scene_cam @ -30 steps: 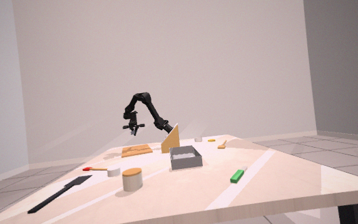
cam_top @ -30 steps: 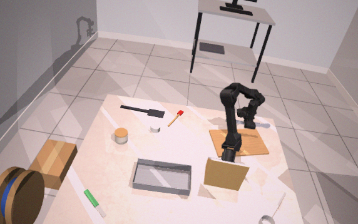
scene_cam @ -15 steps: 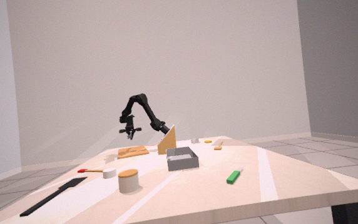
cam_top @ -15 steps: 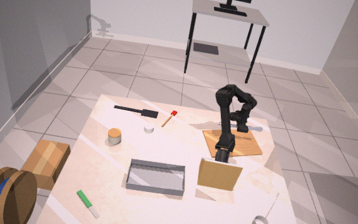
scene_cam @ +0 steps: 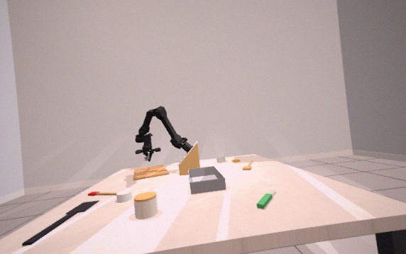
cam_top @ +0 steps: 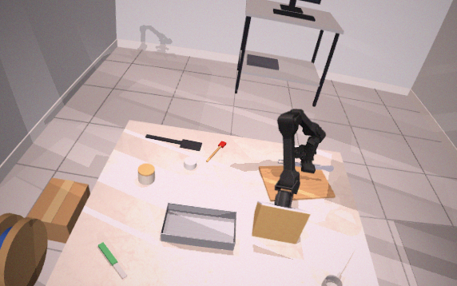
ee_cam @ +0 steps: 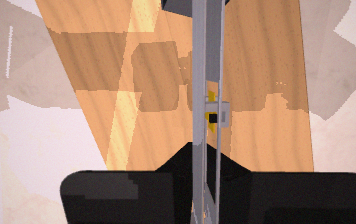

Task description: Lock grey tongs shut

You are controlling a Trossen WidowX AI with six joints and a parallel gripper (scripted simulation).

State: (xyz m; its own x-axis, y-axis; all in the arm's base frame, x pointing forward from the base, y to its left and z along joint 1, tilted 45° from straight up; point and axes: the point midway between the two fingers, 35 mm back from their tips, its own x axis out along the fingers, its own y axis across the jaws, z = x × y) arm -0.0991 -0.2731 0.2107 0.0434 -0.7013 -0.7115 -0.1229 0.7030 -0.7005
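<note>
The wooden board is 80 mm below my gripper tip and 10 mm ahead of it. Also, from my gripper tip: white puck 570 mm ahead, 70 mm below, 60 mm to the left; then red-tipped brush 450 mm ahead, 120 mm to the right, 80 mm below; then grey roasting tin 440 mm to the left, 420 mm ahead, 60 mm below.
</note>
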